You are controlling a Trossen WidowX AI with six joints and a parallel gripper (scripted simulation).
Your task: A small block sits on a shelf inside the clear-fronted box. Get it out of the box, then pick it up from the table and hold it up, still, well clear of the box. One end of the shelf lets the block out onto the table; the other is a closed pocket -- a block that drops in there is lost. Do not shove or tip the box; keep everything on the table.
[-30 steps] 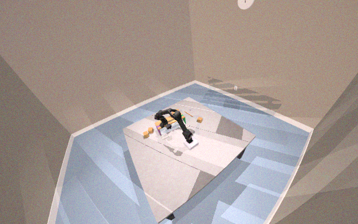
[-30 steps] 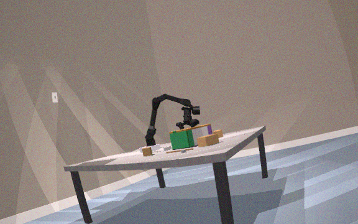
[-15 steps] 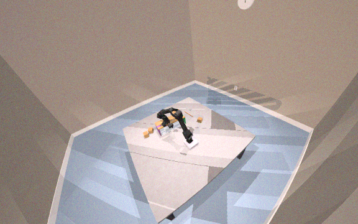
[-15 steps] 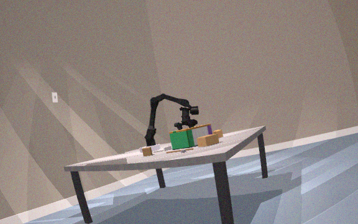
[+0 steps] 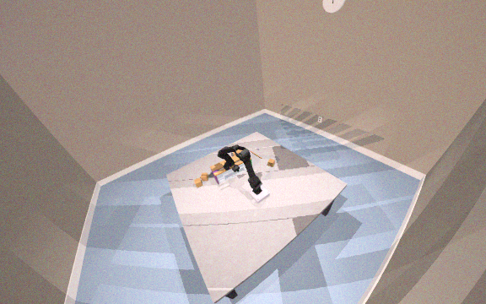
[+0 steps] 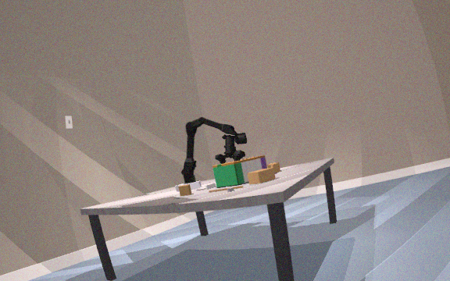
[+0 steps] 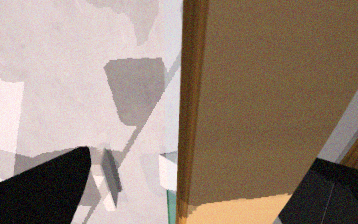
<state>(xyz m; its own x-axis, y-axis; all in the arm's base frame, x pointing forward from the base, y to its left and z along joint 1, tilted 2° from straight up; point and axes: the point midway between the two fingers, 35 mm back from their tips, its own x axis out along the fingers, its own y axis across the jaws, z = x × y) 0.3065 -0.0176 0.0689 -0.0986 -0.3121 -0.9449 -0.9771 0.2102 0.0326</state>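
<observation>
Right now my gripper tip is 4 cm short of the box, 2 cm to the right of it and 2 cm above it.
</observation>
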